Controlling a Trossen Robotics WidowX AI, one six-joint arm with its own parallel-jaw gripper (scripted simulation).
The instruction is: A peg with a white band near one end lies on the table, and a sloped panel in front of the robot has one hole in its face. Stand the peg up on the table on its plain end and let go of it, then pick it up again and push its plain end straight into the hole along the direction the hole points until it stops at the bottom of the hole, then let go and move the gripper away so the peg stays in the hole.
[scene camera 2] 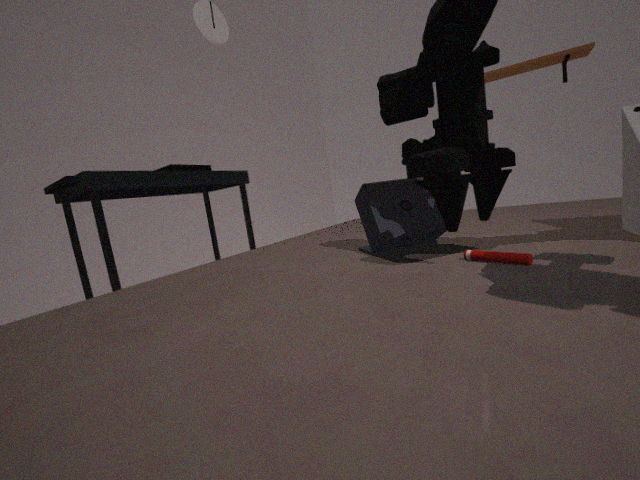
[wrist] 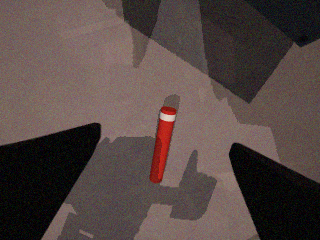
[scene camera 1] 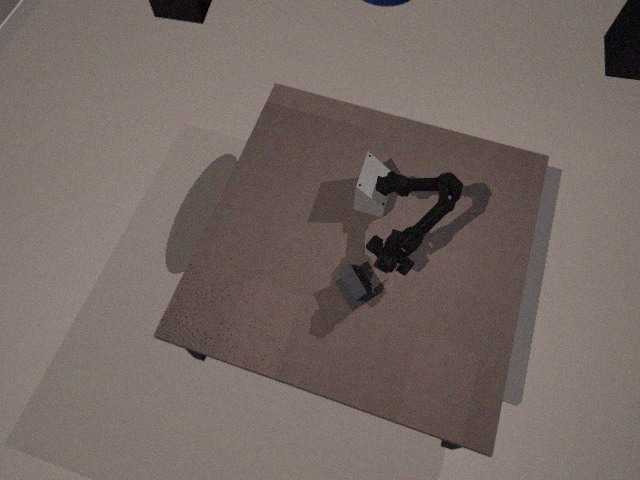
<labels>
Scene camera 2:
gripper: 469, 225
red peg: 484, 256
sloped panel: 379, 204
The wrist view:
gripper: 166, 139
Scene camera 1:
sloped panel: 361, 290
</labels>
